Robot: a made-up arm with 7 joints. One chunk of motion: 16 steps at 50 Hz.
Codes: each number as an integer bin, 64 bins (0 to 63) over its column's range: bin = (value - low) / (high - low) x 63, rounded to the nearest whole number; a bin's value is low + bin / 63 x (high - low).
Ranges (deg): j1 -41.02..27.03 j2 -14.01..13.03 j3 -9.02..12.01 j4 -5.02..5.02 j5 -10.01..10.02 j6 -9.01..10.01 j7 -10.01..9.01
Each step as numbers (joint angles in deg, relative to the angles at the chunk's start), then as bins.
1 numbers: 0.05 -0.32 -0.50 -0.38 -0.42 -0.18 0.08
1 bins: 38 32 26 29 30 29 33
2 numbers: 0.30 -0.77 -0.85 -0.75 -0.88 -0.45 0.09
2 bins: 38 31 24 27 29 28 33
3 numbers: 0.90 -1.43 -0.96 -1.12 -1.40 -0.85 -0.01
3 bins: 39 29 24 24 27 27 33
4 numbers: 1.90 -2.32 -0.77 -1.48 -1.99 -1.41 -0.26
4 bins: 40 27 25 22 25 25 32
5 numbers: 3.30 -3.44 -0.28 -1.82 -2.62 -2.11 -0.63
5 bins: 41 25 26 20 23 23 31
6 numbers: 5.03 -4.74 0.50 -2.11 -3.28 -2.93 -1.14
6 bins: 43 22 29 18 21 20 29
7 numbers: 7.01 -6.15 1.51 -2.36 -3.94 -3.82 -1.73
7 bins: 44 18 32 17 19 17 27
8 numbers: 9.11 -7.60 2.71 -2.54 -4.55 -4.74 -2.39
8 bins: 46 15 35 16 17 14 25
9 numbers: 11.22 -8.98 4.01 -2.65 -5.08 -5.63 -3.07
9 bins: 48 12 39 15 16 11 23
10 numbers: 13.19 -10.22 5.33 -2.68 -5.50 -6.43 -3.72
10 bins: 50 9 43 15 14 9 21
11 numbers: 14.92 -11.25 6.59 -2.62 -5.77 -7.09 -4.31
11 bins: 52 6 47 15 13 6 19
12 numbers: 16.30 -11.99 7.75 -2.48 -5.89 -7.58 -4.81
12 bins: 53 5 50 16 13 5 17
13 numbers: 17.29 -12.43 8.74 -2.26 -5.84 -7.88 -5.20
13 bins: 54 4 53 17 13 4 16
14 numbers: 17.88 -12.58 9.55 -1.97 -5.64 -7.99 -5.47
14 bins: 55 3 56 19 14 3 15
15 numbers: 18.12 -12.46 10.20 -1.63 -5.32 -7.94 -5.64
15 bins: 55 4 58 21 15 4 14
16 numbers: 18.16 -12.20 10.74 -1.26 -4.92 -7.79 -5.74
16 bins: 55 4 59 24 16 4 14
